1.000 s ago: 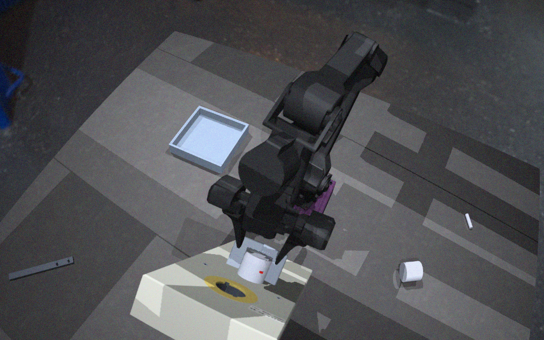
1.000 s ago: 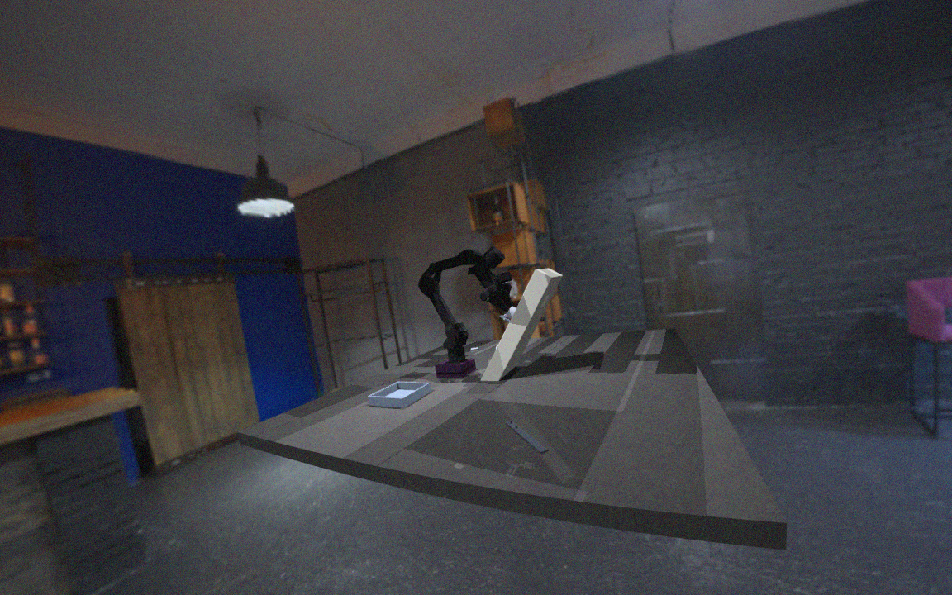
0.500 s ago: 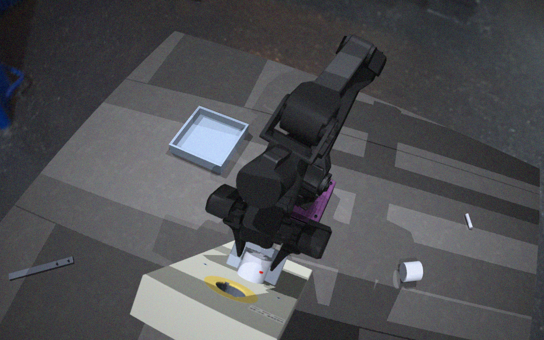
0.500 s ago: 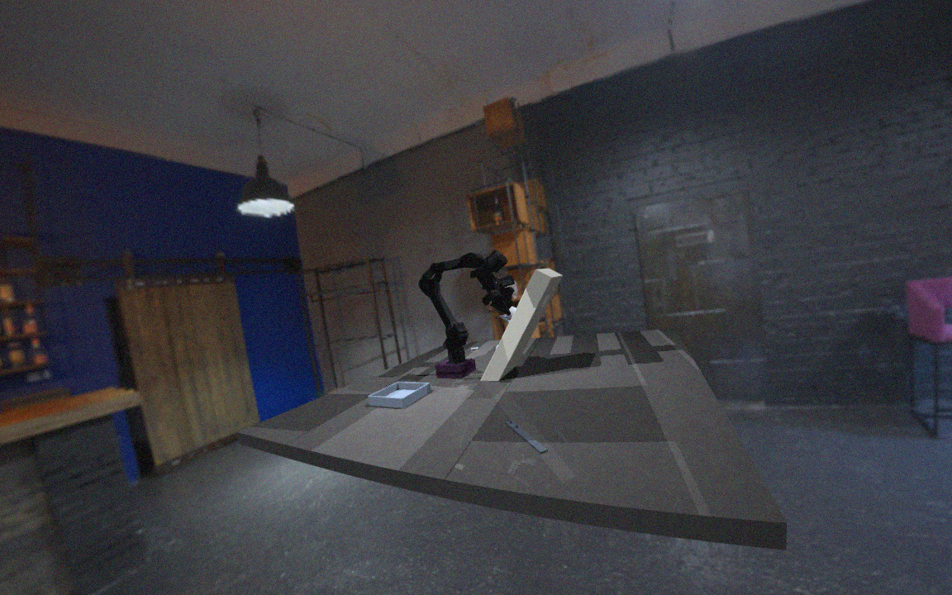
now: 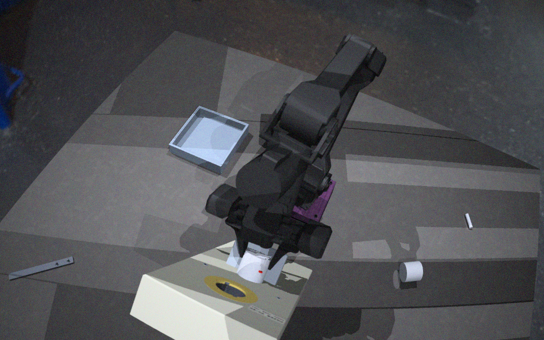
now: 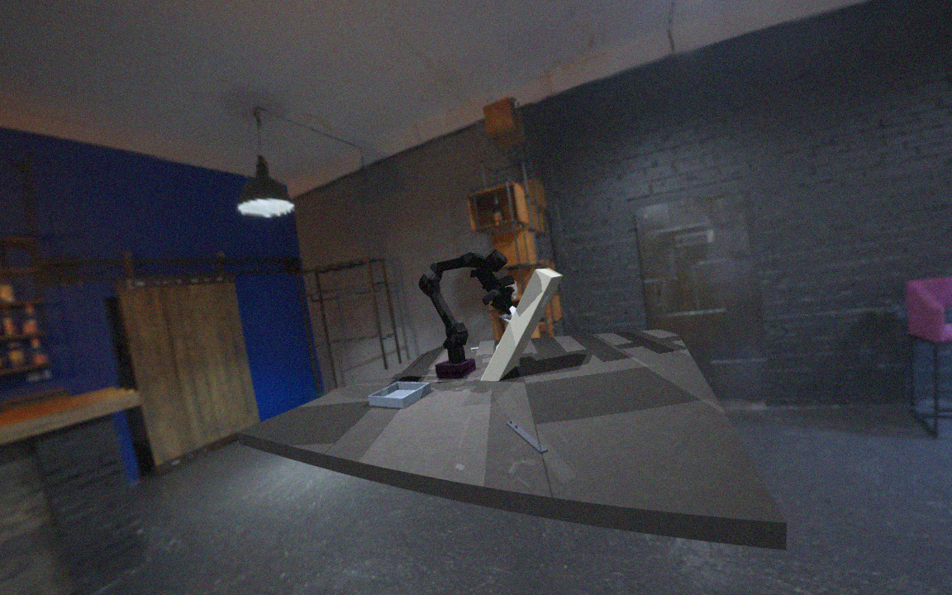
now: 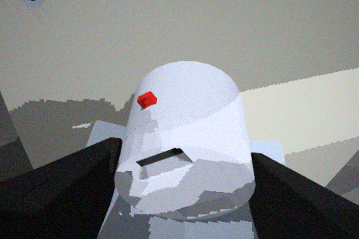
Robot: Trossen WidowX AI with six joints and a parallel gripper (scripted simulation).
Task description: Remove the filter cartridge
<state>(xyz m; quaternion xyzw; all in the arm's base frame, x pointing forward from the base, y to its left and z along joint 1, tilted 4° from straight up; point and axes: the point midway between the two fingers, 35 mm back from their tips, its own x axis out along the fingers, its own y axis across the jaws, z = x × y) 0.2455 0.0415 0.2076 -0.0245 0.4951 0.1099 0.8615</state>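
My gripper tip is 270 mm past the light blue tray, 350 mm to the left of it and 220 mm above it. The rest, counted from my gripper tip: small white stick 490 mm behind, 330 mm to the left, 220 mm below; round filter cartridge right at my gripper tip.
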